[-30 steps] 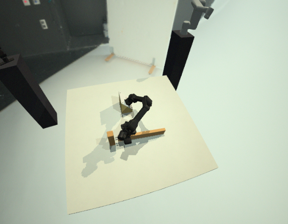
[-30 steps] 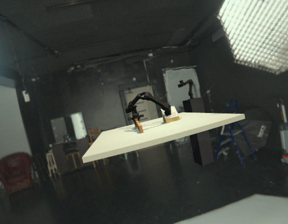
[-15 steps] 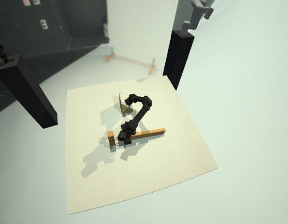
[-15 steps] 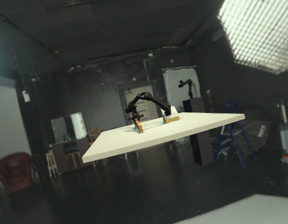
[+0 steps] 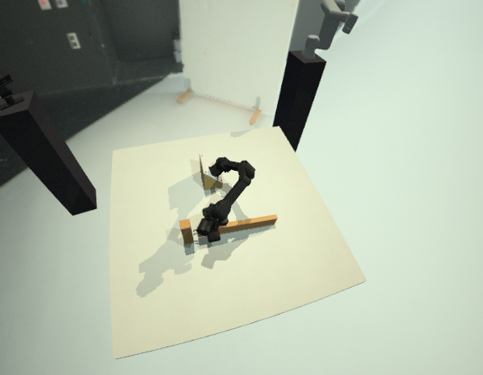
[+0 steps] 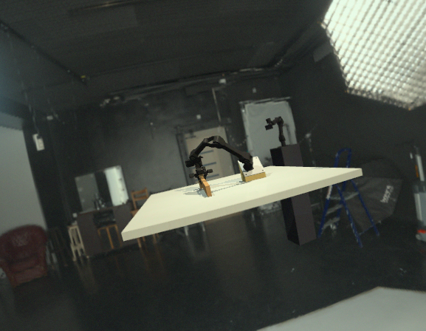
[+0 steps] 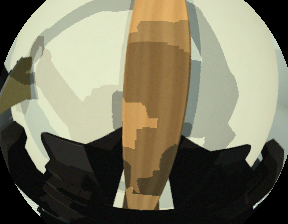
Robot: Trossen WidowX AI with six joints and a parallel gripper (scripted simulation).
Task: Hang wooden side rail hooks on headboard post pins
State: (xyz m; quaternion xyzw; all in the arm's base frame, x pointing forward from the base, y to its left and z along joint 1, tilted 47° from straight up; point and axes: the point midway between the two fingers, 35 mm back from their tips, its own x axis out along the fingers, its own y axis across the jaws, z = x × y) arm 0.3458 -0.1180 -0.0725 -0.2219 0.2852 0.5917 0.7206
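Now: gripper tip 120 mm to the left of the wooden headboard post, 40 mm below it and 20 mm past it.
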